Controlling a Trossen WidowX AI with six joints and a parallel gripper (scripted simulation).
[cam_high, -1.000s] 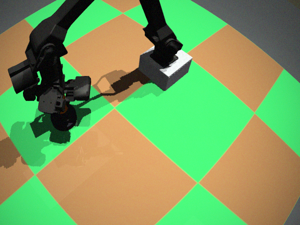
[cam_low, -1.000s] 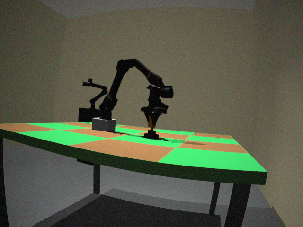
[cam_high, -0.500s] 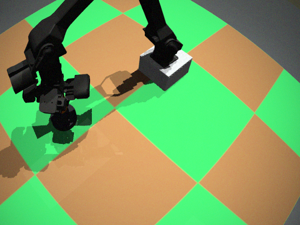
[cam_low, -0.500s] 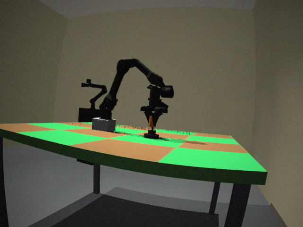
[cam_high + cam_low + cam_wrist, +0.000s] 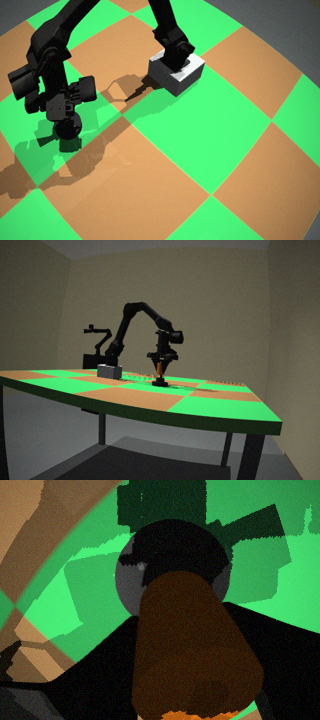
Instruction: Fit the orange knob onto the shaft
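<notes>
My gripper tip is 2 cm below the orange knob. Round my gripper tip: pedestal: 4 cm below.
</notes>
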